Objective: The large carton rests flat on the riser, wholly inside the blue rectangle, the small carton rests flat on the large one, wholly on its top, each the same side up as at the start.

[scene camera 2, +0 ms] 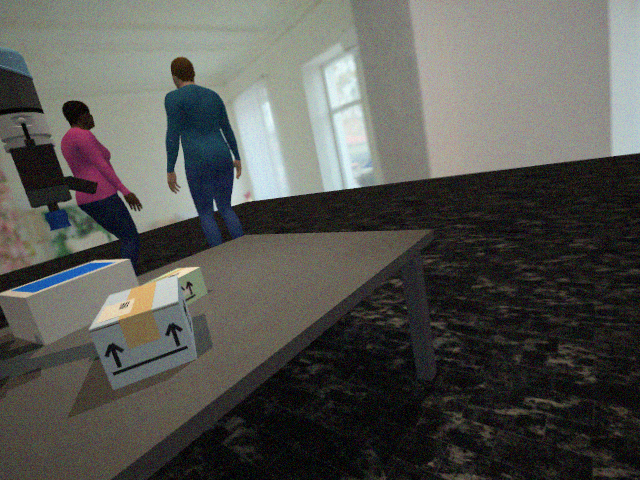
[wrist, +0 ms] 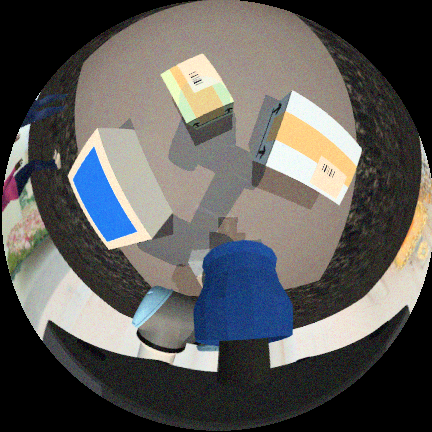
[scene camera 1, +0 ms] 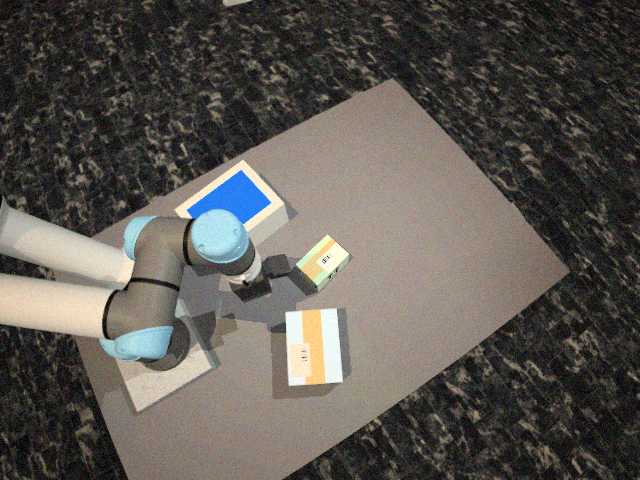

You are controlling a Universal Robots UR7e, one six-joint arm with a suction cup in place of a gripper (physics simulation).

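The large carton (scene camera 1: 330,356) (scene camera 2: 149,359) (wrist: 310,145), white with an orange tape band, rests flat on the table, arrows up. The small carton (scene camera 1: 323,262) (scene camera 2: 196,285) (wrist: 197,97), green with orange tape, rests flat on the table, apart from the large one, its label on top. The pale riser (scene camera 1: 268,225) (scene camera 2: 82,304) (wrist: 135,180) bears the blue rectangle (scene camera 1: 237,193) (scene camera 2: 67,276) (wrist: 102,200), with no carton on it. My gripper (scene camera 2: 58,227) (wrist: 240,265), a blue suction cup, hangs above the table, open and holding nothing; the arm hides it in scene camera 1.
The table (scene camera 1: 439,206) (scene camera 2: 289,279) bears both cartons, the riser and the arm's base plate (scene camera 1: 160,384). The riser stands near one table edge, across from the large carton. Two people, one in pink (scene camera 2: 85,160) and one in teal (scene camera 2: 199,118), stand beyond the table.
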